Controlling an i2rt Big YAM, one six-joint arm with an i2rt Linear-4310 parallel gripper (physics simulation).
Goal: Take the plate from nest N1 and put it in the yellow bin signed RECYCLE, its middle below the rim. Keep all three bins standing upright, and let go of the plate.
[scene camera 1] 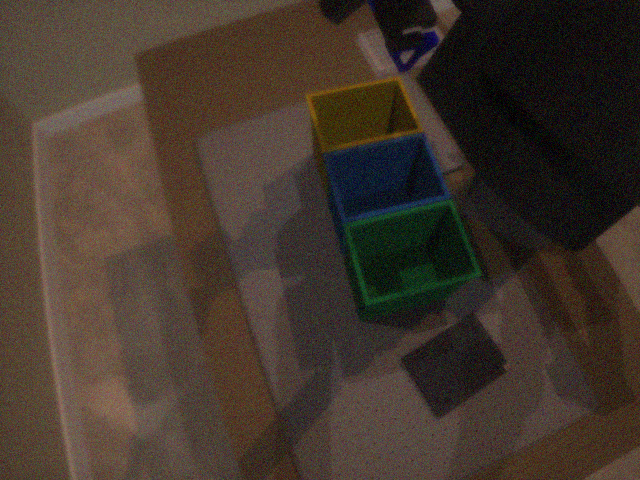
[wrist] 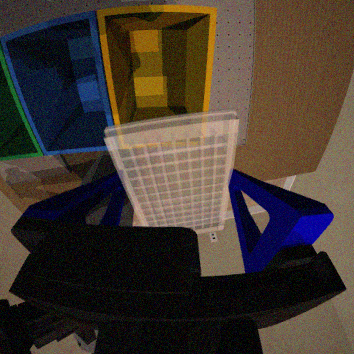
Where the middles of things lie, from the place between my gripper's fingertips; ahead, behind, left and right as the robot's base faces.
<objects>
Right now my hand is 20 mm past the plate [wrist: 175, 169]. Also, from my hand: yellow bin [scene camera 1: 355, 115]: 40 mm ahead, 10 mm to the left, 210 mm below; blue bin [scene camera 1: 370, 180]: 40 mm ahead, 140 mm to the left, 210 mm below; green bin [scene camera 1: 397, 261]: 40 mm ahead, 280 mm to the left, 210 mm below.
</objects>
